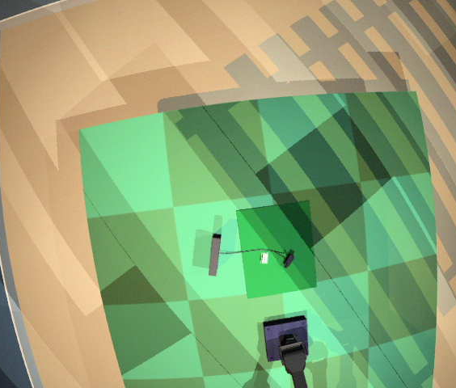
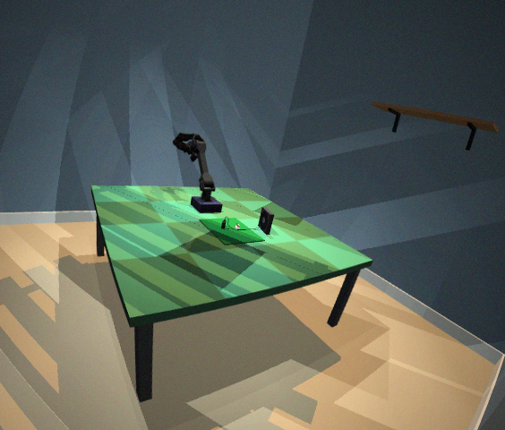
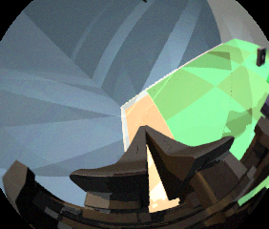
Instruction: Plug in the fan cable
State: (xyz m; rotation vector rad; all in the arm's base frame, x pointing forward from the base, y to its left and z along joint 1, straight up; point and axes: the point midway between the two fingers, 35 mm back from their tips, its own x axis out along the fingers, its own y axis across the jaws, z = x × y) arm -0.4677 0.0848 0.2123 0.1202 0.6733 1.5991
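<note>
Right now the dark plug is 780 mm ahead of my gripper tip, 130 mm to the right of it and 240 mm below it. Round my gripper tip: black fan 820 mm ahead, 90 mm to the left, 200 mm below; white four-pin header 790 mm ahead, 50 mm to the right, 260 mm below; green board 810 mm ahead, 100 mm to the right, 270 mm below.
</note>
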